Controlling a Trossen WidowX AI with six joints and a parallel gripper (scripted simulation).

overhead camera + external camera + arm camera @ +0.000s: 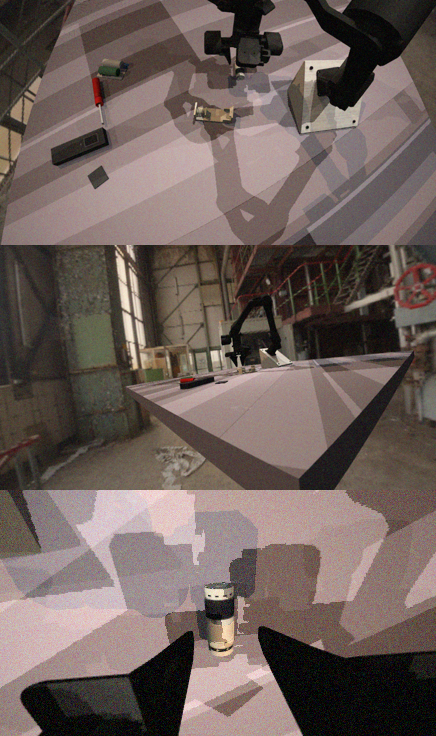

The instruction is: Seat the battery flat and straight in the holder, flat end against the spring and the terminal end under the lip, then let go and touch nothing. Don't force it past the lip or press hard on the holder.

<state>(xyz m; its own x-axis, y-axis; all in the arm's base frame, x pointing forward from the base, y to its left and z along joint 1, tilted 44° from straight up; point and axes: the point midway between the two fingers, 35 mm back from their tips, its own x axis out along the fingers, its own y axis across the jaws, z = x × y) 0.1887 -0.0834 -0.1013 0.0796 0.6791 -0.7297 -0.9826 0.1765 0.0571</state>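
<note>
Right now my gripper tip is 20 mm above the battery. The rest, counted from my gripper tip: black flat box (460 mm ahead, 150 mm to the left, 20 mm below); red-handled screwdriver (400 mm ahead, 30 mm to the left, 20 mm below); dark square tile (410 mm ahead, 230 mm to the left, 30 mm below).
</note>
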